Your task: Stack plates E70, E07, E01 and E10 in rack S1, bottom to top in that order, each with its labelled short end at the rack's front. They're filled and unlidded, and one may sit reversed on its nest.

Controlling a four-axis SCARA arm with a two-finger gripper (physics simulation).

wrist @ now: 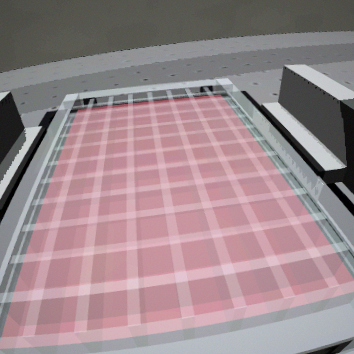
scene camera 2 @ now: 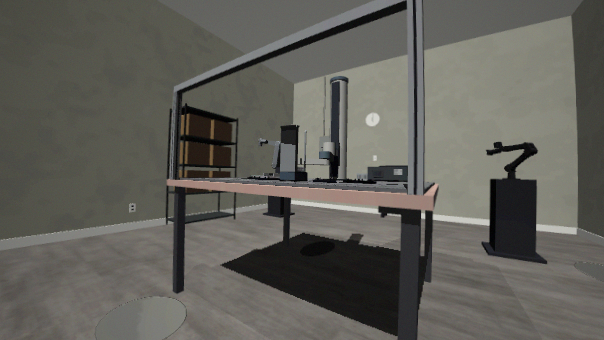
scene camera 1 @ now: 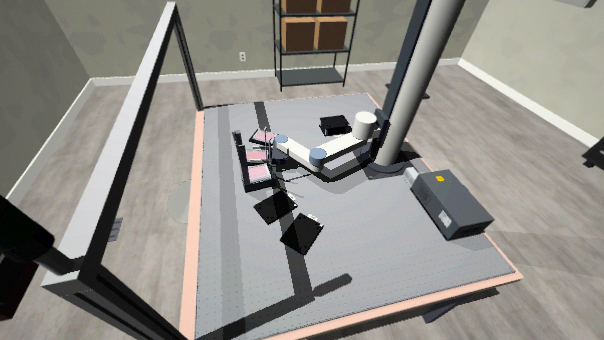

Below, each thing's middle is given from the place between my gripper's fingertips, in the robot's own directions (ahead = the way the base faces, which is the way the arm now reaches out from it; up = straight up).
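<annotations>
I see the grey controller box (scene camera 1: 451, 196) 85 cm behind my hand, 53 cm to the left of it and 2 cm above it.
</annotations>
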